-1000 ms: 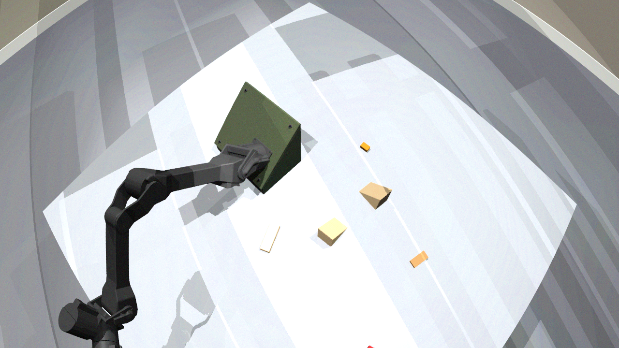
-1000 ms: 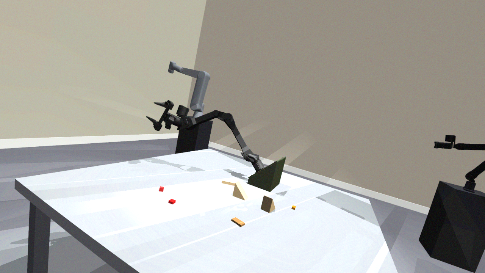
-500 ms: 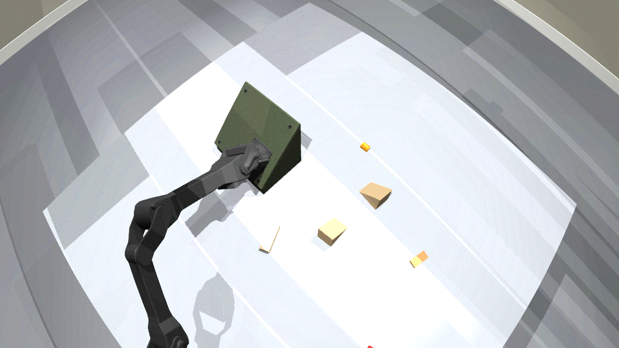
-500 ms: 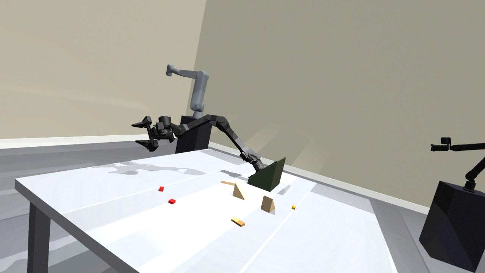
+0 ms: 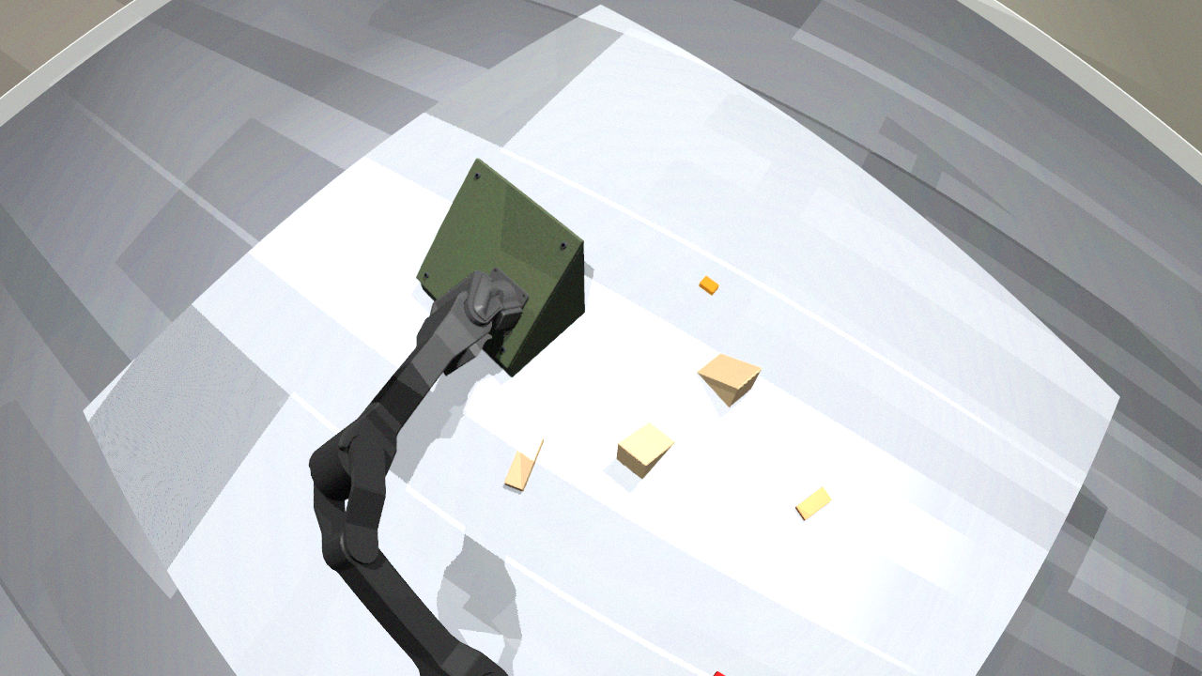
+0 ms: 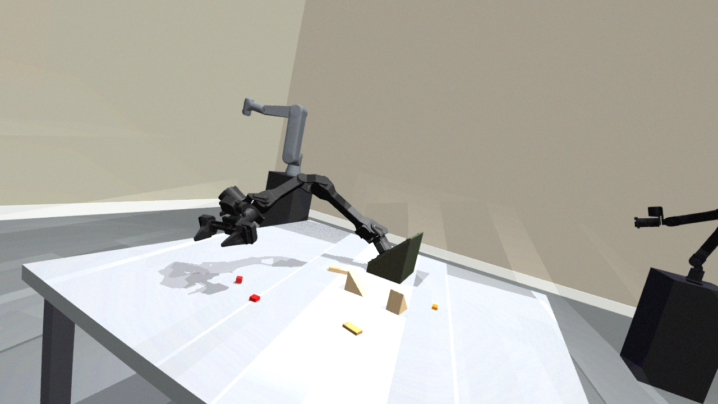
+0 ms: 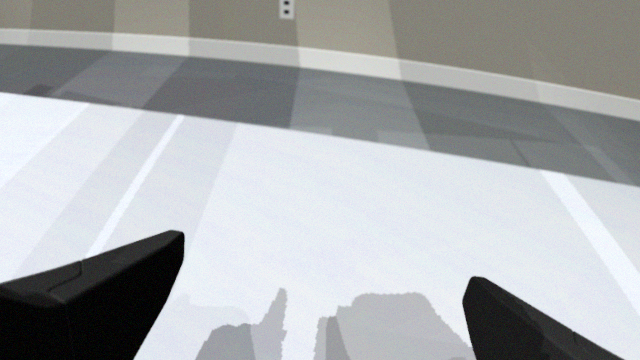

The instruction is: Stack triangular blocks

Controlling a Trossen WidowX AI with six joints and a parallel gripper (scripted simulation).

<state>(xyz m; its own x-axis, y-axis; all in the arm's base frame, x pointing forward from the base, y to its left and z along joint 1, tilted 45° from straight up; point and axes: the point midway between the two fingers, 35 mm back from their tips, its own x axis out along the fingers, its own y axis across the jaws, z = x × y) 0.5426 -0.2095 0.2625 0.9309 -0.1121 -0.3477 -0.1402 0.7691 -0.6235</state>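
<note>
Now: the cube 58 cm to the left of my gripper tip, 42 cm behind it and 11 cm below it. The rest, counted from my gripper tip: thin plank (42 cm behind, 21 cm to the left, 11 cm below).
</note>
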